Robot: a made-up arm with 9 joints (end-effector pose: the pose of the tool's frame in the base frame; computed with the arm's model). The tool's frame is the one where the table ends. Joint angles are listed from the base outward.
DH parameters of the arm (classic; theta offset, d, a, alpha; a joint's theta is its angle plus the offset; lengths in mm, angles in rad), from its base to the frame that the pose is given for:
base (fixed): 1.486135 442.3 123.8 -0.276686
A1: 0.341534 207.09 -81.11 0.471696
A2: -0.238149 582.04 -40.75 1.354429
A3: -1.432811 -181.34 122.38 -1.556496
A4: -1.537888 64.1 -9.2 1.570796
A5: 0 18.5 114.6 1.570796
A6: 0 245.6 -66.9 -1.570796
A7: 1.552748 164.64 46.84 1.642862
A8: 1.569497 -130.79 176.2 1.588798
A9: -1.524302 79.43 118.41 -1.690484
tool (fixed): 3.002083 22.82 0 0
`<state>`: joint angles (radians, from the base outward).
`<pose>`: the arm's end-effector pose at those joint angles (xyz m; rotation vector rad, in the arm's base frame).
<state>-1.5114 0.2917 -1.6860 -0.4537 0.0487 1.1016 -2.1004 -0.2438 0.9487</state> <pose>-0.3340 0.3303 1.3851 0.6245 -0.6832 -1.7086</pose>
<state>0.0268 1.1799 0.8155 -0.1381 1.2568 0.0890 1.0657 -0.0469 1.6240</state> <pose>0.4488 -0.0725 1.2431 -0.8570 -0.7714 2.2869</pose>
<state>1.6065 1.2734 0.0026 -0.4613 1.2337 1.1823 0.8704 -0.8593 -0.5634</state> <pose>-0.1278 0.5424 0.7535 -2.5554 0.3265 -0.7076</pose>
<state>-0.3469 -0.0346 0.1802 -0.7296 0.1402 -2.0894 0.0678 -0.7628 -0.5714</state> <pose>0.0860 -0.0398 1.5378 -0.0792 0.8014 0.3345</pose>
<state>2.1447 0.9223 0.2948 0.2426 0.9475 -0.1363 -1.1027 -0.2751 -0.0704</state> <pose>-0.4048 0.4161 1.3765 -1.2218 0.5833 2.5698</pose>
